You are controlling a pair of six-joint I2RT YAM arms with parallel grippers.
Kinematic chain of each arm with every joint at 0, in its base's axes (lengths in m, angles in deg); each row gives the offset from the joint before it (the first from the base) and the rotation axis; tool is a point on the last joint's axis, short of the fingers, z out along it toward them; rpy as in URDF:
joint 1: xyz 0 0 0.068 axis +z
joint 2: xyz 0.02 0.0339 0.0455 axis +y
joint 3: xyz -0.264 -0.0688 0 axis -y
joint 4: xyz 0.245 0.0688 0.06 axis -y
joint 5: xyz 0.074 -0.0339 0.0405 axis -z
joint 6: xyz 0.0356 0 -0.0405 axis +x
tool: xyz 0 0 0 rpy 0 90 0
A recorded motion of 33 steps. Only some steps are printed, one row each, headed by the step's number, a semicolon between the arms.
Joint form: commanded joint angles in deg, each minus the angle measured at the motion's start. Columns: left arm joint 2, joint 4, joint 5, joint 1, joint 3, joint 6; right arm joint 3, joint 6, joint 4, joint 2, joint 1, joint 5.
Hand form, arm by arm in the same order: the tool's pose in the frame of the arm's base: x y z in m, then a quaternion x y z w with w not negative. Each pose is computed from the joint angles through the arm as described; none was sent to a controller.
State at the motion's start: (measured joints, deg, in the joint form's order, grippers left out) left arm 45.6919 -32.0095 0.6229 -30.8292 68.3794 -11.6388; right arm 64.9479 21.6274 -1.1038 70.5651 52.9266 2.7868
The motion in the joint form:
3: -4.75 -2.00 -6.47 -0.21 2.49 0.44; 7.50 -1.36 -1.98 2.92 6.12 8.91
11: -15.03 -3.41 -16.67 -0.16 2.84 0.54; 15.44 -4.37 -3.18 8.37 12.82 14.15
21: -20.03 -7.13 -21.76 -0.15 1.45 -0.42; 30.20 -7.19 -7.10 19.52 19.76 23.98
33: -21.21 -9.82 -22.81 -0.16 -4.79 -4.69; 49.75 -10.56 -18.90 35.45 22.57 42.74
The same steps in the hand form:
3: 0.0979 -0.0547 0.4529 0.09168 0.72595 -0.21040 0.64832; 0.1603 0.2532 0.4143 -0.17630 0.71000 0.37506 0.56934
11: 0.0461 -0.0162 0.4627 0.01391 0.67585 -0.17455 0.71594; 0.1412 0.2881 0.4334 -0.20163 0.69496 0.37197 0.58139
21: 0.0261 -0.0007 0.4510 -0.02429 0.67715 -0.15067 0.71984; 0.1239 0.3435 0.4531 -0.20486 0.69462 0.33908 0.60047
33: 0.0402 -0.0085 0.4189 -0.04109 0.72132 -0.14422 0.67618; 0.1305 0.4031 0.4441 -0.17266 0.73413 0.18290 0.63070

